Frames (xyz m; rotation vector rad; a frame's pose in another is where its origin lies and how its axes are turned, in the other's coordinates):
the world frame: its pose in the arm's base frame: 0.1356 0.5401 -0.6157 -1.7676 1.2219 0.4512
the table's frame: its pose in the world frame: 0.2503 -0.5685 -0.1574 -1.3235 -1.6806 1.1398
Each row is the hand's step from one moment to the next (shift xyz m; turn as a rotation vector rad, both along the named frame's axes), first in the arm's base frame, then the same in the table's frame.
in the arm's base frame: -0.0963 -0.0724 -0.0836 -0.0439 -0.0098 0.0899
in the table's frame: 0.1139 0.0646 -0.0660 0.0148 0.0307 0.0946
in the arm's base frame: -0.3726 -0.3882 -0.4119 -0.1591 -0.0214 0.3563
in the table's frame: 0.4630 0.3389 -0.3605 0.0450 0.1031 0.3743
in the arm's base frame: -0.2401 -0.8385 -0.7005 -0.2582 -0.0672 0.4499
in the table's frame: 0.4051 0.7121 -0.7617 0.1099 0.1751 0.4805
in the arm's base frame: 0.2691 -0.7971 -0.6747 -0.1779 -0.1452 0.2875
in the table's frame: -0.0868 0.6267 -0.8734 0.0786 0.2131 0.2895
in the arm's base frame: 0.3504 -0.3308 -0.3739 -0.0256 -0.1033 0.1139
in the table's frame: -0.2358 0.2192 -0.5180 -0.0134 0.1248 0.0925
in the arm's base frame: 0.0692 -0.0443 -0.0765 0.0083 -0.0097 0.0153
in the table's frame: -0.0450 0.0222 -0.1004 -0.0128 0.0115 0.0100
